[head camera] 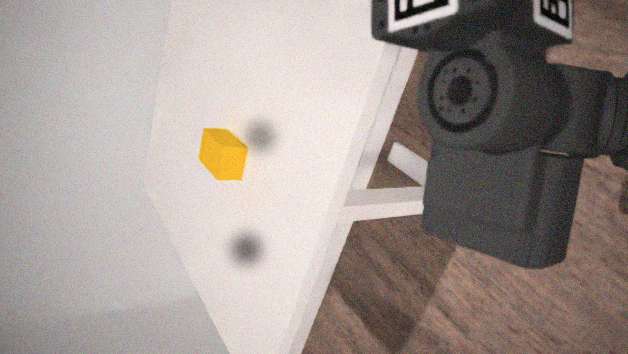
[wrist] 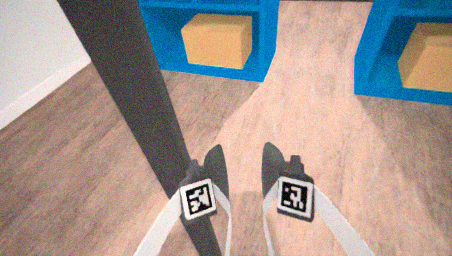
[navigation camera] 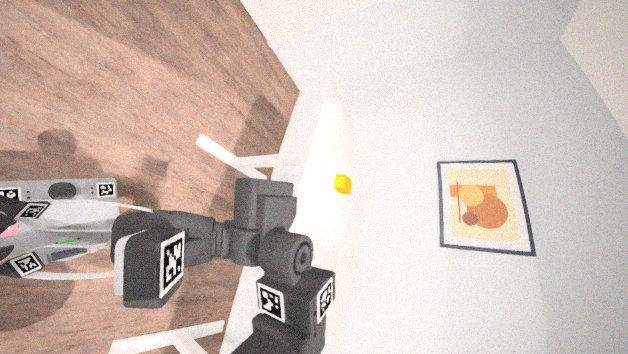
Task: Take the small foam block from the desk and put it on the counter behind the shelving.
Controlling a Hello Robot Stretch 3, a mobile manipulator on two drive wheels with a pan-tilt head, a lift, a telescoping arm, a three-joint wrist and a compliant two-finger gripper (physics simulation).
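Places are measured from the robot's base along level axes (x ahead, y left, z up), in centimetres.
Pixels of known places: gripper, fingertip midpoint: (wrist: pixel 243 162); robot's base, origin of the base link: (navigation camera: pixel 63 190).
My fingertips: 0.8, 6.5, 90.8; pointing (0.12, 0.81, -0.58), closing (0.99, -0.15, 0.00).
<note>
Ahead of a thing's pixels: the offset from my fingertips to its top centre, as dx, dy, dz. "pt": to the spot under its first point. Level surfaces: height alone.
The small foam block, a yellow-orange cube @[-1.3, -81.5, +8.7] (head camera: pixel 222 155) (navigation camera: pixel 342 184), lies on the white desk @[dz +4.2] (head camera: pixel 300 100) (navigation camera: pixel 320 150). My gripper (wrist: pixel 243 162) is open in the wrist view, its two fingers apart with bare floor showing between them. It hangs away from the block, over the wooden floor. The head view shows my dark wrist at the right, beside the desk's edge; the fingers do not show there. Two blue shelf units (wrist: pixel 270 42) (wrist: pixel 364 57) stand ahead of the fingers in the wrist view. The counter does not show clearly.
Tan boxes (wrist: pixel 219 42) (wrist: pixel 430 62) sit in the blue shelves, with a gap between the units. White desk legs @[pt +12.3, -96.2, -49.2] (head camera: pixel 385 205) (navigation camera: pixel 215 149) reach out at floor level near the arm. A framed picture (navigation camera: pixel 480 205) hangs on the wall behind the desk. Two blurred dark spots show in the head view.
</note>
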